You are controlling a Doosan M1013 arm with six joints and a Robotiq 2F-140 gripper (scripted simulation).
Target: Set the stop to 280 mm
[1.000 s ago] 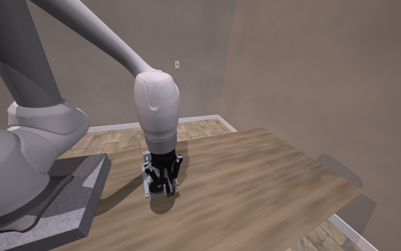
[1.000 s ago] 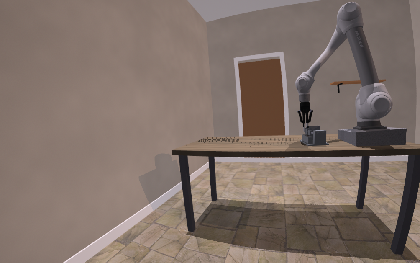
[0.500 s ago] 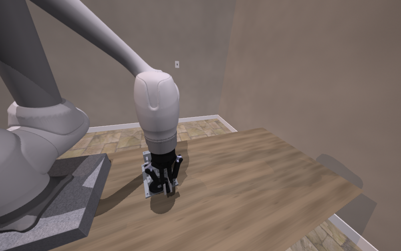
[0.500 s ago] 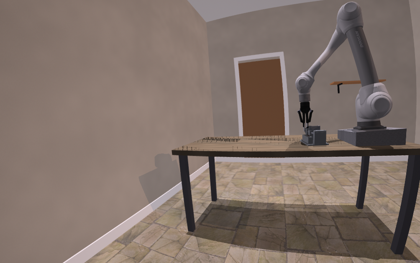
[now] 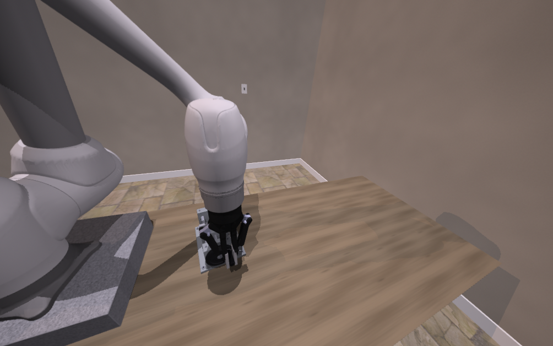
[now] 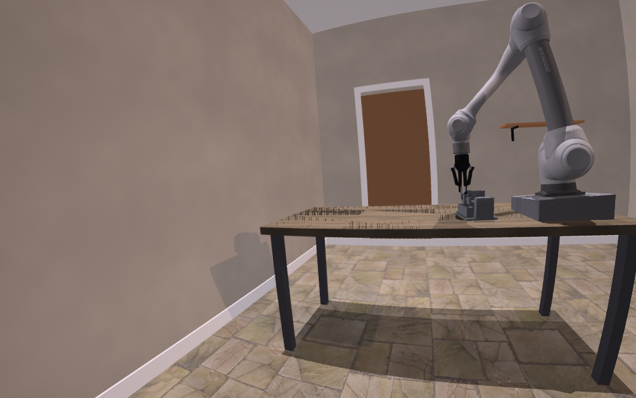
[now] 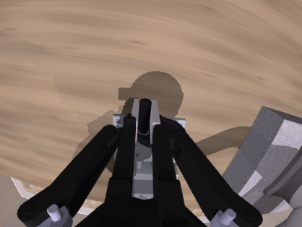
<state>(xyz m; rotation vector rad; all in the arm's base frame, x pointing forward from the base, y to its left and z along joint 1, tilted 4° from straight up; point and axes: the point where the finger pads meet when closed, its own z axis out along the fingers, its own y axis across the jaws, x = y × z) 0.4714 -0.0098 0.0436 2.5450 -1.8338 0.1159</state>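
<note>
The handwheel lies 1 cm behind my hand, 2 cm to the left of it and 2 cm below it.
</note>
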